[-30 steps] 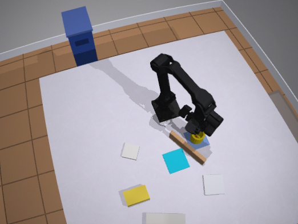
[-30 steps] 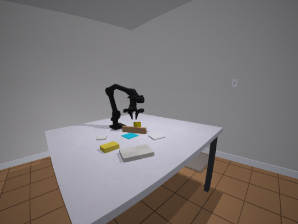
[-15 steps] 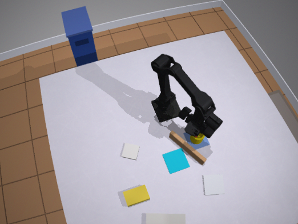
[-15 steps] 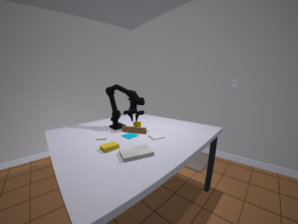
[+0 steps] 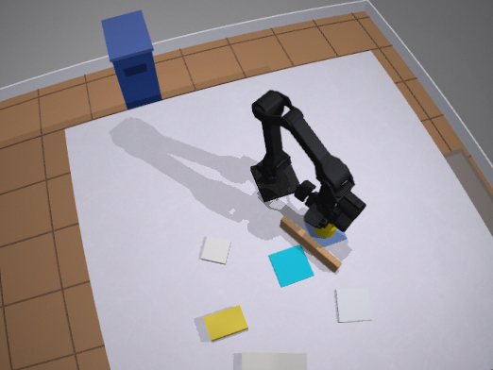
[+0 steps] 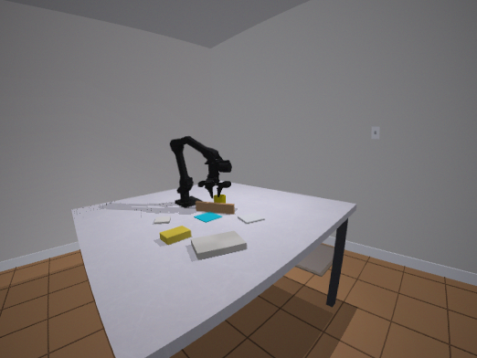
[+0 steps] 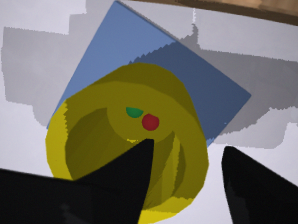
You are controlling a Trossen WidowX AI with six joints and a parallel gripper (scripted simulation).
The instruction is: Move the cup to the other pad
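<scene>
My gripper tip is now 20 mm to the right of the yellow cup, 20 mm short of it and 20 mm above it. From my gripper tip the other things lie so: red marble 40 mm below, 20 mm to the left, 10 mm ahead; green marble 40 mm below, 30 mm ahead, 20 mm to the left; blue marble 40 mm below, 20 mm ahead.
</scene>
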